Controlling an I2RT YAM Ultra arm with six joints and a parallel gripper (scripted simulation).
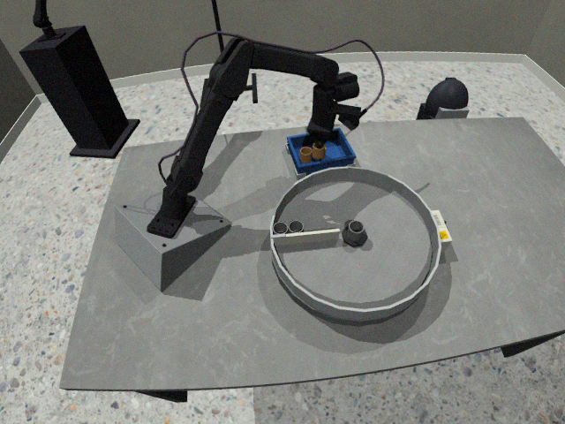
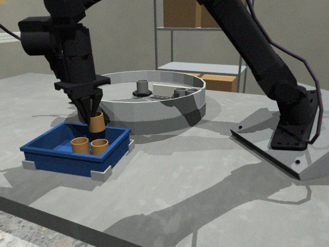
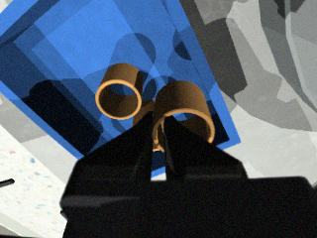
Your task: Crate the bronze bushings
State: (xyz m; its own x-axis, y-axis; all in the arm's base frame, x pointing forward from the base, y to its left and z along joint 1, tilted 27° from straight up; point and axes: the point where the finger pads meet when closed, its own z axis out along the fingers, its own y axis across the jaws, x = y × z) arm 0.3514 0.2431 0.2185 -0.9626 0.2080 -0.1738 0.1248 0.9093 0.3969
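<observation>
Right now the blue crate is 3 cm to the left of my hand and 6 cm below it. The rest, counted from my hand: turntable: 12 cm ahead, 30 cm to the right, 3 cm below.
</observation>
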